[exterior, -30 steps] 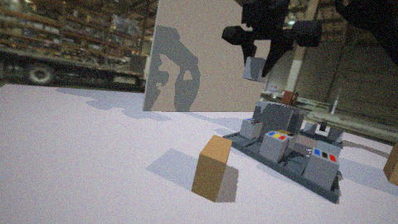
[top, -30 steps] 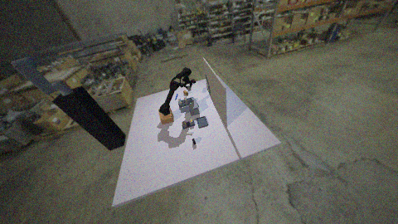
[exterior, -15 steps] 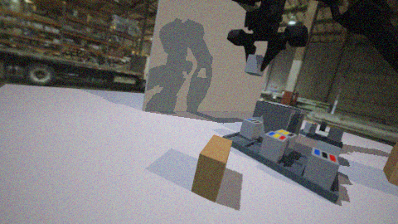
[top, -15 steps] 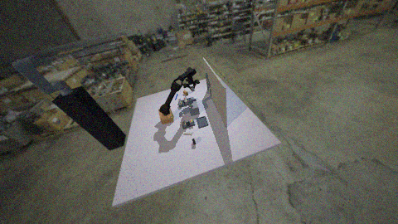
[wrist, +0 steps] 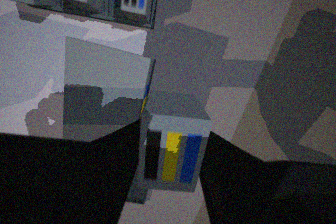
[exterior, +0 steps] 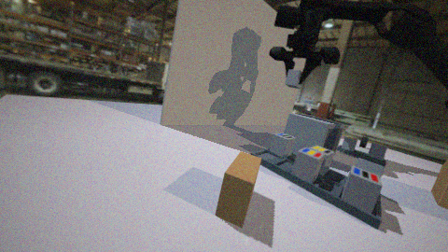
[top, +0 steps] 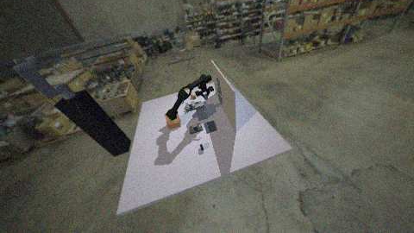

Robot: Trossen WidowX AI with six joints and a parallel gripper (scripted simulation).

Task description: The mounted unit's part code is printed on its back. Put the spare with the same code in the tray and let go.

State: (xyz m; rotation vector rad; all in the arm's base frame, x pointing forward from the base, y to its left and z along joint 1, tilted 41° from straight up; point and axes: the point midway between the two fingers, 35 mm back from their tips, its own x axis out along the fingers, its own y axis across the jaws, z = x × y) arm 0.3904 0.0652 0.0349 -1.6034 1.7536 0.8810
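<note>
The dark grey tray is 6 cm behind my gripper tip, 24 cm to the right of it and 18 cm below it. From my gripper tip the other things lie so: tall beige panel: 17 cm ahead, 6 cm to the right, 4 cm above; tall grey box: 9 cm behind, 2 cm to the right, 14 cm below; grey spare: 2 cm above.
</note>
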